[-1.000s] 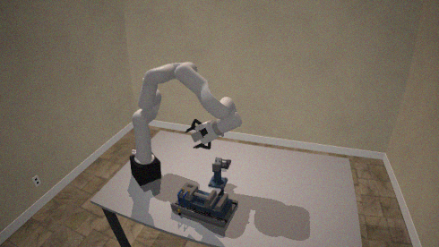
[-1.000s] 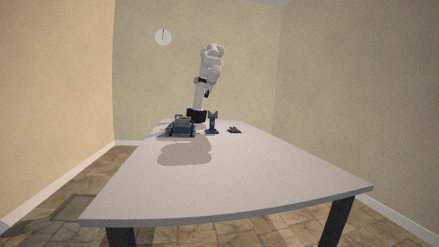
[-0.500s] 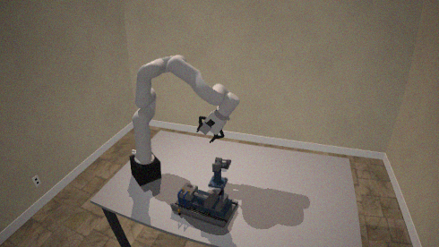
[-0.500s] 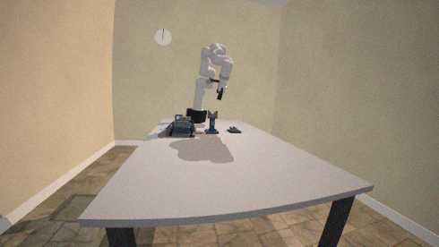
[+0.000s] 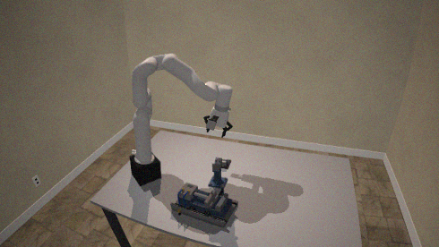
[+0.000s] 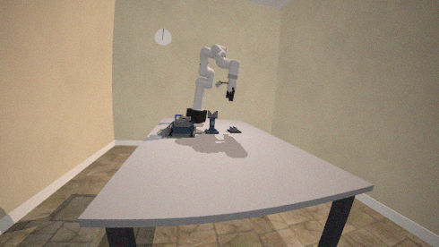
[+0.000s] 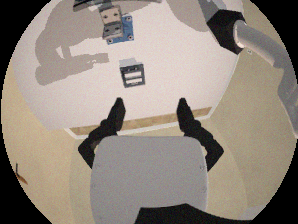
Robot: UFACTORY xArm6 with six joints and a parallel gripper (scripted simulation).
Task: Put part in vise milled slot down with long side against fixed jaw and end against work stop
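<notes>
The part lies 230 mm below my hand, 40 mm to the left of it and 20 mm ahead of it. The rest, counted from my hand: vise (350 mm to the right, 220 mm below, 30 mm ahead); dark infeed plate (250 mm below, 50 mm to the left, 20 mm ahead).
</notes>
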